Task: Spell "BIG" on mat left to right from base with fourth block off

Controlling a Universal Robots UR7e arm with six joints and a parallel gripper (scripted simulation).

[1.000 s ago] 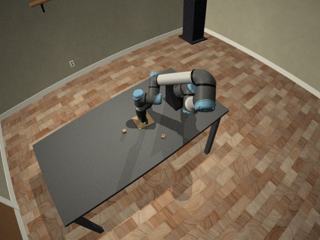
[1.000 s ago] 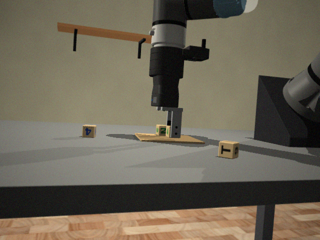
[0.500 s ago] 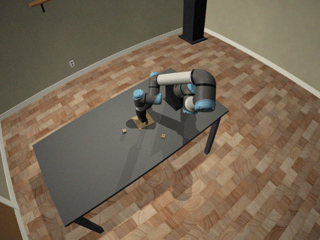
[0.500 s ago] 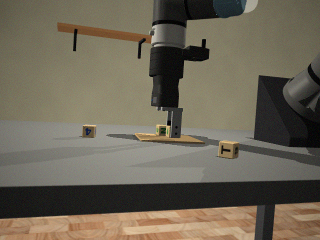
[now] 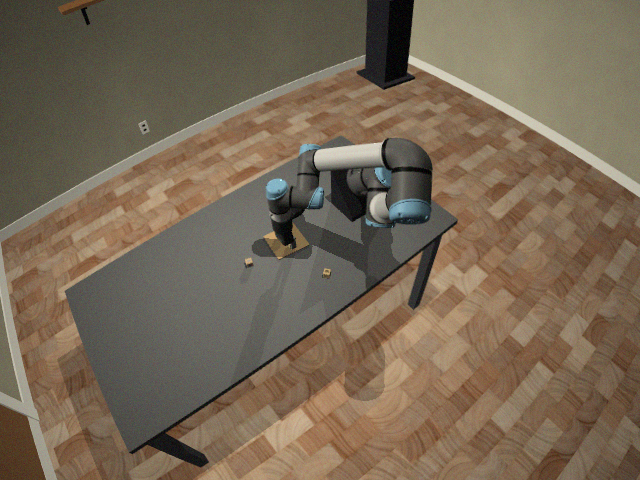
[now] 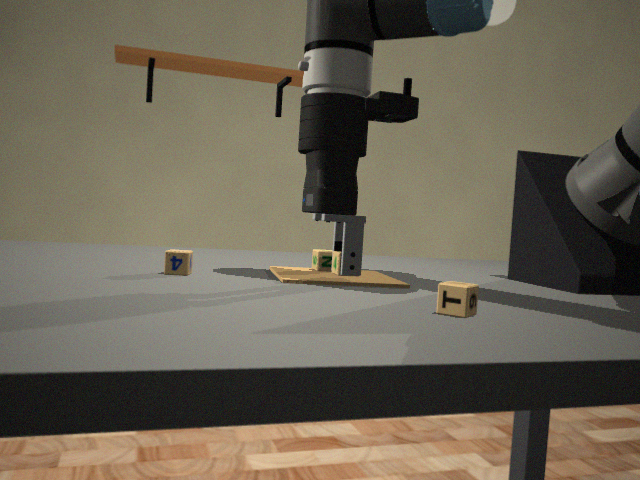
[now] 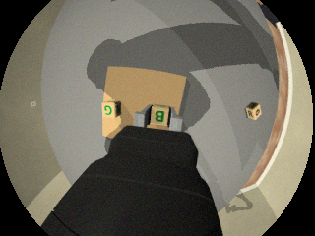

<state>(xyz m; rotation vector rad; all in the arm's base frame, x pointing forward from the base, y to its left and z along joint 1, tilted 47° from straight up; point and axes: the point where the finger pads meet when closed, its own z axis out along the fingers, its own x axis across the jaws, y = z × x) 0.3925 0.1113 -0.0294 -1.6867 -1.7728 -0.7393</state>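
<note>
Right now the tan mat is 4 cm to the right of my hand and 3 cm below it. Also, from my hand: T block: 19 cm to the left, 4 cm behind, 1 cm below.
</note>
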